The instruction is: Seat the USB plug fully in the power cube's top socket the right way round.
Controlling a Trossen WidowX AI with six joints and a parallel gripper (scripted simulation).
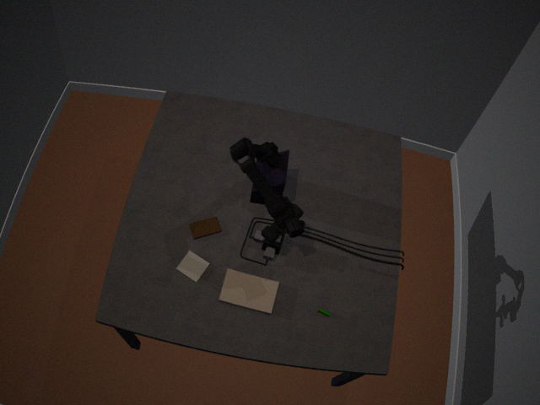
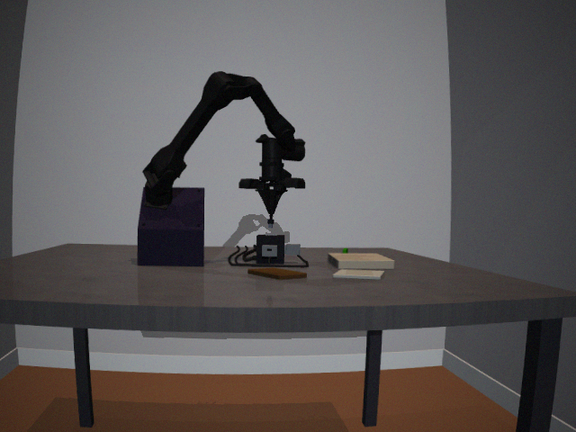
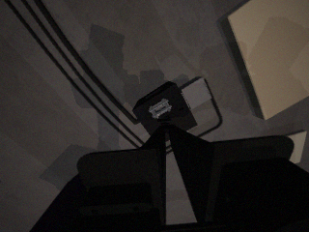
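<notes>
My gripper tip is 20 mm above the dark USB plug. From my gripper tip the other things lie so: large beige slab 250 mm ahead, 50 mm to the right, 120 mm below; then brown pad 20 mm ahead, 310 mm to the right, 130 mm below; then light-rimmed socket 70 mm below.
</notes>
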